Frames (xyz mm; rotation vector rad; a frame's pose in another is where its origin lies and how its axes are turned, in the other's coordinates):
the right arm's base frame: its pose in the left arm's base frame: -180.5 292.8 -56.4 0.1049 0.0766 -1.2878
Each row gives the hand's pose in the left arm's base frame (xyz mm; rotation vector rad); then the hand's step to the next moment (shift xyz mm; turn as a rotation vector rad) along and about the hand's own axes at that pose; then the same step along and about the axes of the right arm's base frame.
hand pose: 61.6 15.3 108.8 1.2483 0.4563 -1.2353
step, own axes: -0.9 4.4 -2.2 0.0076 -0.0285 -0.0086
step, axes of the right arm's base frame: -0.6 4.6 1.8 -0.0112 -0.0170 -0.0230
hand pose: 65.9 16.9 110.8 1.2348 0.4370 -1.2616
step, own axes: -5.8 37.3 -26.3 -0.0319 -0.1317 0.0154
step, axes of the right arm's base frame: -8.4 44.2 9.8 -0.0566 -0.1203 -0.0303
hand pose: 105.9 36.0 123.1 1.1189 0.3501 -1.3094
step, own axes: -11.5 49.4 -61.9 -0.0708 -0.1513 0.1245
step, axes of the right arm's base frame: -29.9 74.1 -4.4 -0.0248 -0.2010 0.0490
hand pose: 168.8 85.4 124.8 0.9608 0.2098 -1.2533
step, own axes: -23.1 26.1 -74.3 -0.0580 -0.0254 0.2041
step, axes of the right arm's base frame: -52.2 57.6 -26.4 0.0500 -0.1333 0.1594
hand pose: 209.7 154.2 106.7 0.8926 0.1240 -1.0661
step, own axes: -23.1 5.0 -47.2 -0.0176 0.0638 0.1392
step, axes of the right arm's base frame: -43.4 19.9 -22.6 0.0519 -0.0168 0.1442
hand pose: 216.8 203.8 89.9 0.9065 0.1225 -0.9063
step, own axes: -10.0 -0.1 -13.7 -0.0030 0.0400 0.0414
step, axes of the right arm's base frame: -15.7 1.6 -6.2 0.0142 0.0127 0.0544
